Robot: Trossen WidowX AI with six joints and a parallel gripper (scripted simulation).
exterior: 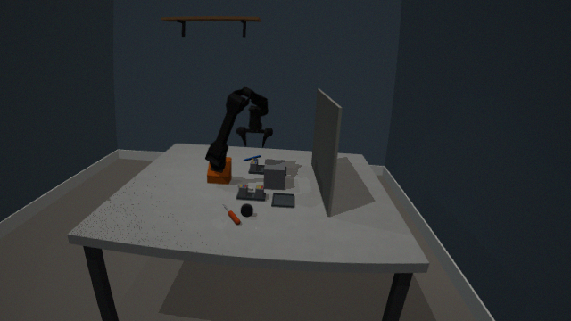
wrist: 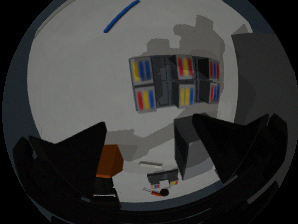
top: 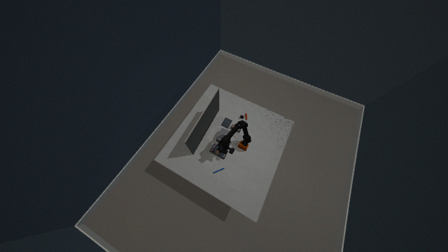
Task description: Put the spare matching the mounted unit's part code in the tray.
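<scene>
My gripper tip is 10 mm past the spare, 50 mm to the right of it and 100 mm above it. Round my gripper tip: blue pen (60 mm behind, 220 mm to the left, 130 mm below); then tall grey panel (360 mm ahead, 90 mm to the right, 90 mm above); then grey mounted unit (140 mm ahead, 130 mm to the right, 90 mm below).
</scene>
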